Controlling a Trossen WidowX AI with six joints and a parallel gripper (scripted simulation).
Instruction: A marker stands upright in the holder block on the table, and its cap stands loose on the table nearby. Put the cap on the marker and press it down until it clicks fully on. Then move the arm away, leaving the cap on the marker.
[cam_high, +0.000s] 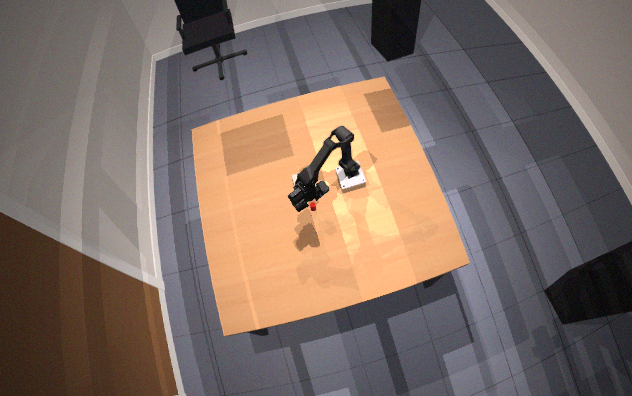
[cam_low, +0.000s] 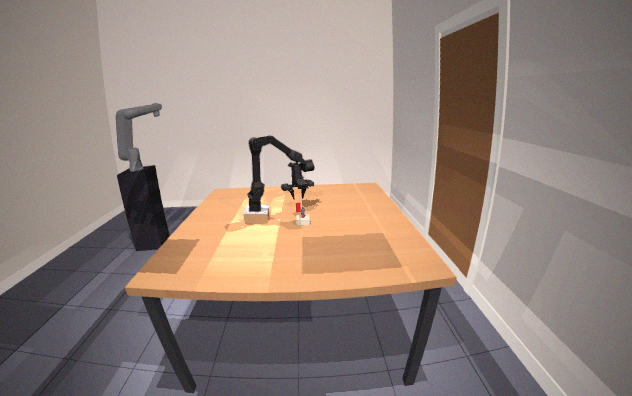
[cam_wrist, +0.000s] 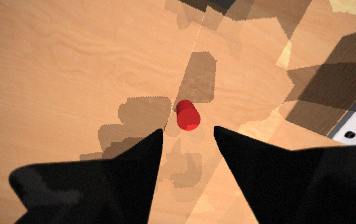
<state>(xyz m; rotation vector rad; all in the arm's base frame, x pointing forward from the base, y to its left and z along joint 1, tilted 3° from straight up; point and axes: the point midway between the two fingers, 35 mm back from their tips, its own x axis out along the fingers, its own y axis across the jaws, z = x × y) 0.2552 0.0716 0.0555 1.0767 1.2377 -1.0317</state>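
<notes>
Now: the red cap 5 cm below my gripper tip. The rest, counted from my gripper tip: holder block (17 cm to the right, 6 cm below).
</notes>
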